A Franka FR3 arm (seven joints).
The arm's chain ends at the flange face. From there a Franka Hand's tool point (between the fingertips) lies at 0.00 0.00 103.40 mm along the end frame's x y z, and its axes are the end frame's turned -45 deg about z.
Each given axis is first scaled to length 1.
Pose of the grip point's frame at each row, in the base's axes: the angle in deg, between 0 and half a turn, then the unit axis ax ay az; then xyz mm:
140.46 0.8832 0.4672 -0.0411 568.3 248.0 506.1
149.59 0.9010 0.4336 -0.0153 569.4 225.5 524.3
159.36 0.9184 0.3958 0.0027 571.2 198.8 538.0
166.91 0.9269 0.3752 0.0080 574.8 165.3 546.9
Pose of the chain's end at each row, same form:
141.79 0.9907 0.0933 0.0992 544.2 309.7 585.5
151.29 0.9944 0.0556 0.0895 549.4 273.9 613.4
161.06 0.9973 0.0142 0.0720 556.3 232.1 634.8
168.26 0.9987 -0.0081 0.0512 564.5 186.4 647.6

